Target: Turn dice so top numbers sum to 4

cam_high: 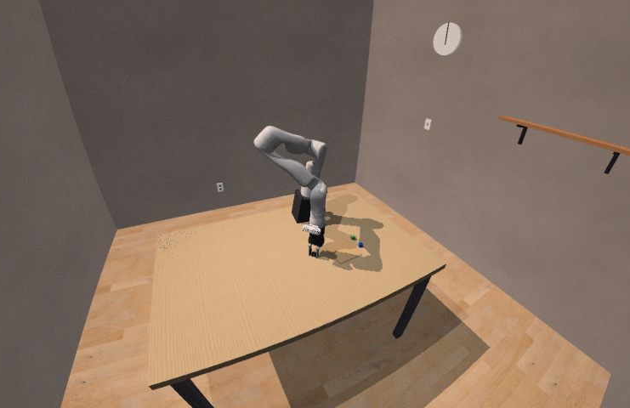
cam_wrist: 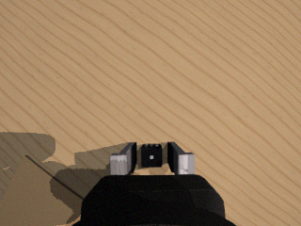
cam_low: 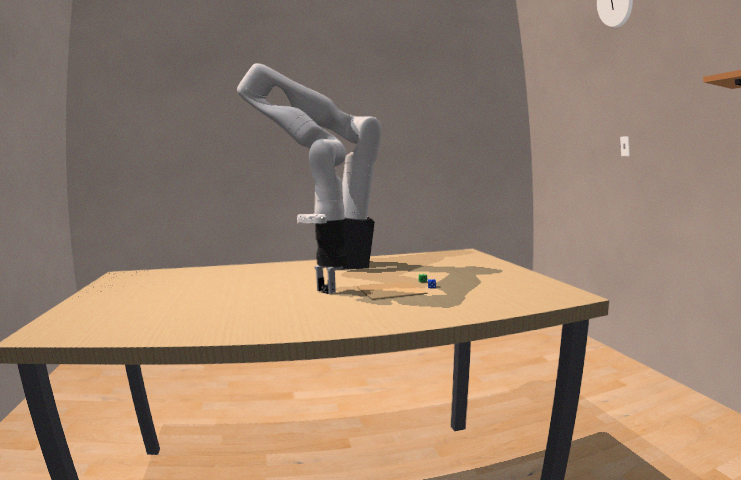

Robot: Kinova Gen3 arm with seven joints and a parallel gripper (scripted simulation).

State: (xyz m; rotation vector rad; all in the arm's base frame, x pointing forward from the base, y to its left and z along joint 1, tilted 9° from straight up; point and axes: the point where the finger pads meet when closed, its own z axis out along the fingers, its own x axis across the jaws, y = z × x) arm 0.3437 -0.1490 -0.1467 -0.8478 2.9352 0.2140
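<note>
Now: the black die 1 cm below my hand. Round my hand: tan mat 15 cm to the left, 5 cm ahead, 2 cm below; blue die 26 cm to the left, 7 cm ahead, 1 cm below; green die 27 cm to the left, 1 cm below, 1 cm behind.
</note>
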